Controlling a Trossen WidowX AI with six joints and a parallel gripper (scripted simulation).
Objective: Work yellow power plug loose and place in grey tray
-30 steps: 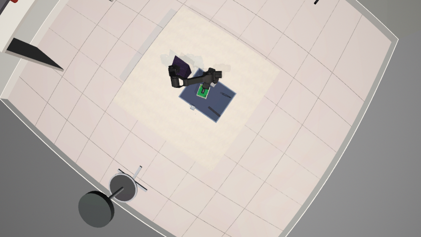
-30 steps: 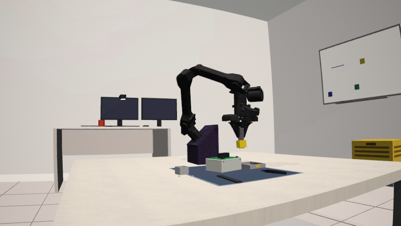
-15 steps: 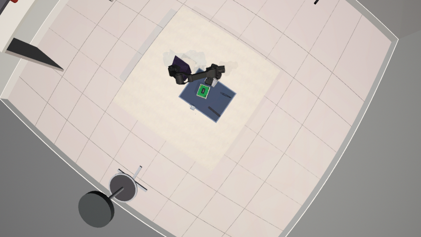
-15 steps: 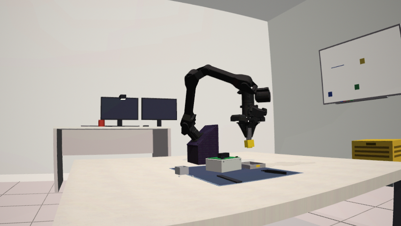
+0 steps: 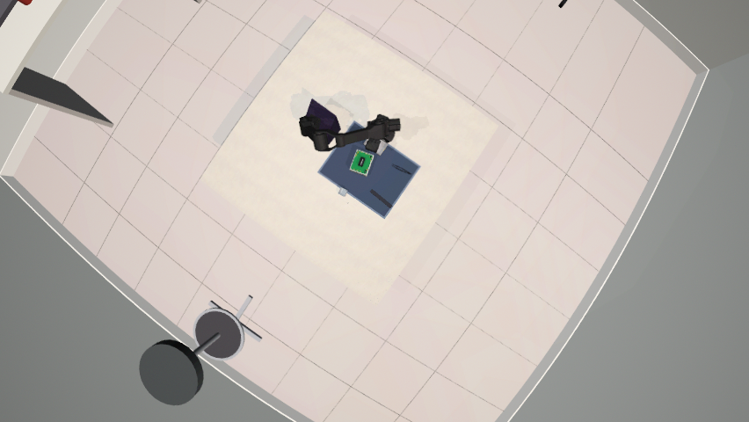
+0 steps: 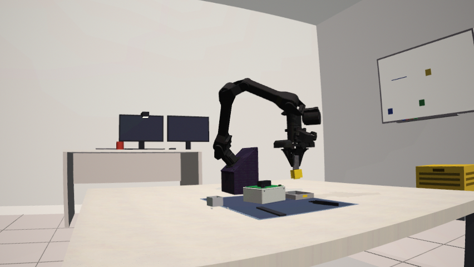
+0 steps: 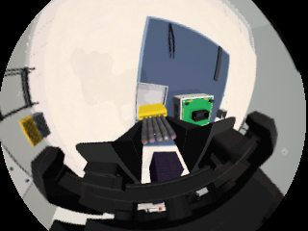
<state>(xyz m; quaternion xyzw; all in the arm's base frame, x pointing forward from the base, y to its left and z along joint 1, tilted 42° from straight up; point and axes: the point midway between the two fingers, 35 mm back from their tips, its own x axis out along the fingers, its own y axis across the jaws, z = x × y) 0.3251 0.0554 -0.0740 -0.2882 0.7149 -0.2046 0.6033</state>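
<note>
The grey tray lies 12 cm below my gripper tip. Also, from my gripper tip: yellow power plug: 1 cm below; blue mat: 14 cm to the right, 12 cm below, 4 cm ahead.
</note>
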